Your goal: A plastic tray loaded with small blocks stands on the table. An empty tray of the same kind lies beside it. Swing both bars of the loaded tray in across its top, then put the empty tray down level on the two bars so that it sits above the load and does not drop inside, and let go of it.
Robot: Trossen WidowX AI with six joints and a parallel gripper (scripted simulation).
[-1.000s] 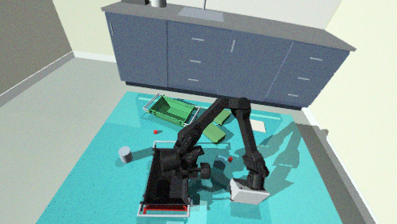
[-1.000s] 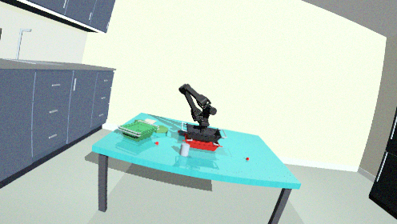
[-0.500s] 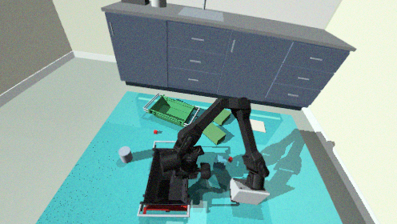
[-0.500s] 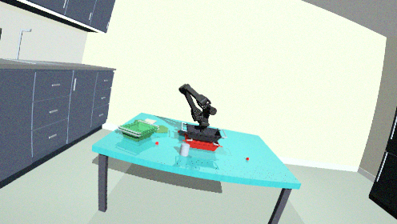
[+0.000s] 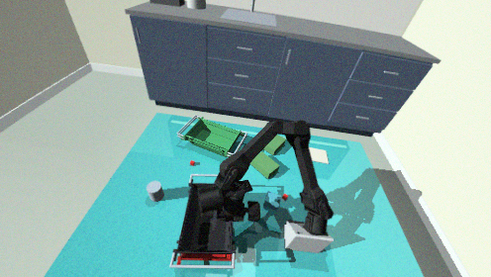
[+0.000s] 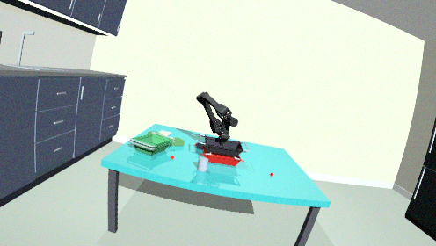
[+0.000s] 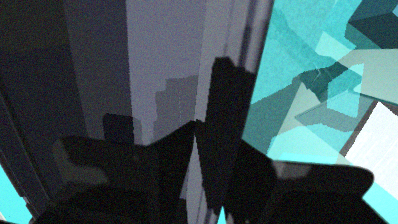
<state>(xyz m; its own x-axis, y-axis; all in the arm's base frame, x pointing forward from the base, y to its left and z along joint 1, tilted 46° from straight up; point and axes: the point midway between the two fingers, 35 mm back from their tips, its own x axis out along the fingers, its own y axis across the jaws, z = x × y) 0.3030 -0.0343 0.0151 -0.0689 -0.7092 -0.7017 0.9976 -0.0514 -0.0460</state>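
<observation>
Now: gripper tip 7 cm short of the black tray and 3 cm below it. Also, from my gripper tip: light blue block 18 cm behind, 12 cm to the right, 6 cm below; white flat plate 46 cm behind, 43 cm to the right, 8 cm below.
</observation>
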